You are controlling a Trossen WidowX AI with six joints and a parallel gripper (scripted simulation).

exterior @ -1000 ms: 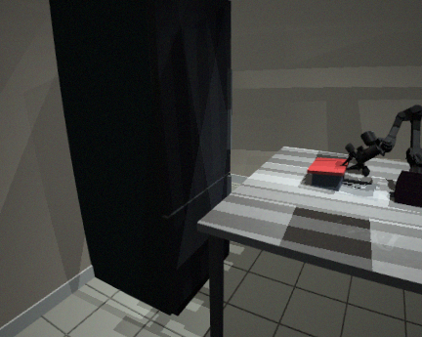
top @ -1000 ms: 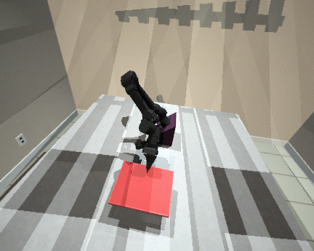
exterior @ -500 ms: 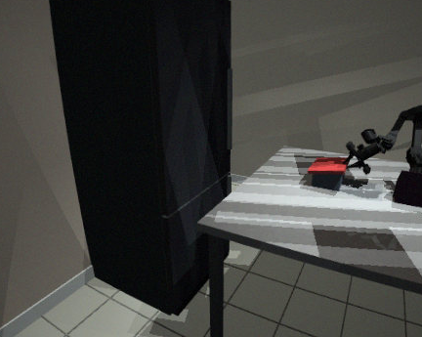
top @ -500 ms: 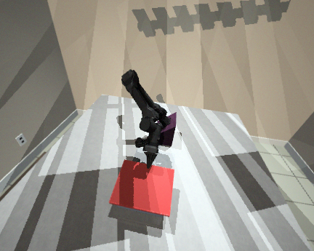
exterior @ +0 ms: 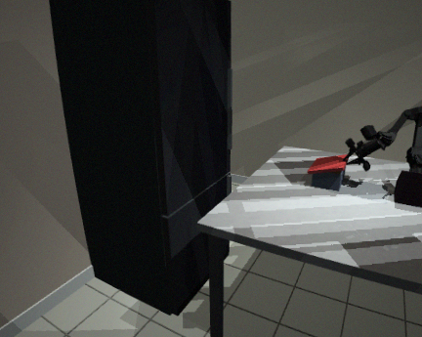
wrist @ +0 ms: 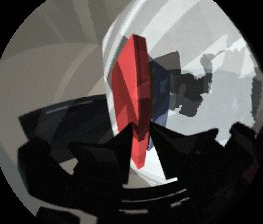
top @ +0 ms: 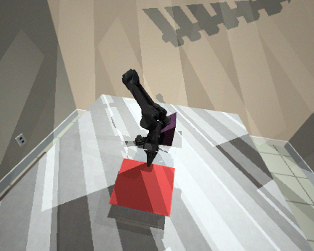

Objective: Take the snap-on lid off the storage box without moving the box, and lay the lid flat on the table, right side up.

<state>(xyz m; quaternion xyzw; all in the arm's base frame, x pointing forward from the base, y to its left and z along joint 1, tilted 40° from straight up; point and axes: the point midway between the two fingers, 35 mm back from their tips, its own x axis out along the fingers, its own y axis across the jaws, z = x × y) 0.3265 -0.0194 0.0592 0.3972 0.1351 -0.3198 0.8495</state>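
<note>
My gripper tip is now 80 mm short of the lid and 20 mm above it. From my gripper tip the other things lie so: storage box: 70 mm ahead, 80 mm below.
</note>
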